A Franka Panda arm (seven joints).
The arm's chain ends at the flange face. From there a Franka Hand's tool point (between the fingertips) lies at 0.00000 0.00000 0.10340 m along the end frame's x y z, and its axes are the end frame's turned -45 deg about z.
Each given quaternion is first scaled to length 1.
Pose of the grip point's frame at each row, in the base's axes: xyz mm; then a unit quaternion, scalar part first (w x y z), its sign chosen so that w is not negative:
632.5 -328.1 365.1 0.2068 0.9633 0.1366 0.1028
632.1 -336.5 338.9 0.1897 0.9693 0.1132 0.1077
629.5 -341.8 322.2 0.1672 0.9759 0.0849 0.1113
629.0 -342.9 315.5 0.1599 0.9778 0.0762 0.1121
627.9 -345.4 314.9 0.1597 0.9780 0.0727 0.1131
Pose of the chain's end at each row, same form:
606.2 -289.8 457.5 0.1517 0.9423 -0.2424 0.1741
606.1 -301.0 432.5 0.1340 0.9389 -0.2664 0.1721
604.1 -310.0 417.3 0.1119 0.9341 -0.2950 0.1668
603.8 -312.3 411.0 0.1048 0.9325 -0.3038 0.1648
602.6 -314.8 410.4 0.1043 0.9313 -0.3071 0.1656

